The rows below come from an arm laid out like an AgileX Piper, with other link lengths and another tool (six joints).
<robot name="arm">
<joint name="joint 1" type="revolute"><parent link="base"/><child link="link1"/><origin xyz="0 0 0.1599"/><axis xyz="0 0 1"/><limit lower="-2.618" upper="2.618"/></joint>
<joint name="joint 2" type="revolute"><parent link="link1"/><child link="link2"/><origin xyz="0 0 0" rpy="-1.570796 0 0"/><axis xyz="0 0 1"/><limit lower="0" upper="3.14"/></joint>
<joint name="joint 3" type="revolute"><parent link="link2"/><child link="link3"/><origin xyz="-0.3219 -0.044 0"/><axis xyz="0 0 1"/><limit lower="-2.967" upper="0"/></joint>
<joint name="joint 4" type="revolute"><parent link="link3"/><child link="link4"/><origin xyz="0.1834 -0.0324 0" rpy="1.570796 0 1.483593"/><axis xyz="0 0 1"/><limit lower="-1.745" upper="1.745"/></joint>
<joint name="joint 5" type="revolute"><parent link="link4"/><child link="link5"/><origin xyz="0 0 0" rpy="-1.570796 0 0"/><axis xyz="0 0 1"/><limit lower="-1.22" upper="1.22"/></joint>
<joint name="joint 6" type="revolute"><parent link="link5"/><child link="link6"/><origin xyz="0 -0.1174 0" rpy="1.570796 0 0"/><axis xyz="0 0 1"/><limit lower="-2.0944" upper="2.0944"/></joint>
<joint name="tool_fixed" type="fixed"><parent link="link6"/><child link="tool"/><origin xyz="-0.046 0.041 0.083" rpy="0 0.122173 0.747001"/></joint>
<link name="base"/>
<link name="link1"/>
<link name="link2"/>
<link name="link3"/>
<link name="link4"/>
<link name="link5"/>
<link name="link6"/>
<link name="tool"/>
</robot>
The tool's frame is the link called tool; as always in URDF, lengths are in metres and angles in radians.
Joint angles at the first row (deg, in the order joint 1, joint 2, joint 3, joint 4, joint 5, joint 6):
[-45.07 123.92 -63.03 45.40 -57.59 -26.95]
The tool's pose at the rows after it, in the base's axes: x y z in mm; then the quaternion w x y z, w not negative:
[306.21 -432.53 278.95 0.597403 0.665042 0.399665 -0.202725]
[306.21 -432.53 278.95 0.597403 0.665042 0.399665 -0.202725]
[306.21 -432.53 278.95 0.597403 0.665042 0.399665 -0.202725]
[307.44 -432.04 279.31 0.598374 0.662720 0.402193 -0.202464]
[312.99 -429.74 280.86 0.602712 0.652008 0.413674 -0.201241]
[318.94 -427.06 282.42 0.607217 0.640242 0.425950 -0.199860]
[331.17 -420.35 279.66 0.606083 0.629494 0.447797 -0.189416]
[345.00 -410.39 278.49 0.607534 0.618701 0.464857 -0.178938]
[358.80 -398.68 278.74 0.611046 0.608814 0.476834 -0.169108]
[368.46 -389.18 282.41 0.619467 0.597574 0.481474 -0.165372]
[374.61 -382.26 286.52 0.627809 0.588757 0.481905 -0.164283]
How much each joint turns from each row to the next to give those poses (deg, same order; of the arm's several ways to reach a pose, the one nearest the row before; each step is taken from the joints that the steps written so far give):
[0.00 0.00 0.00 0.00 0.00 0.00]
[0.00 0.00 0.00 0.00 0.00 0.00]
[0.00 0.00 0.00 0.00 0.00 0.00]
[0.00 0.00 0.00 -0.41 0.00 0.00]
[0.00 0.00 0.00 -1.87 0.00 0.00]
[0.00 0.00 0.00 -2.03 0.00 0.00]
[0.61 0.00 0.00 -2.12 1.30 0.00]
[1.35 0.00 0.00 -1.20 0.59 0.00]
[1.79 0.00 0.00 -0.40 0.00 0.00]
[1.46 0.00 0.00 -0.32 -1.06 0.00]
[1.09 0.00 0.00 -0.09 -1.22 0.00]

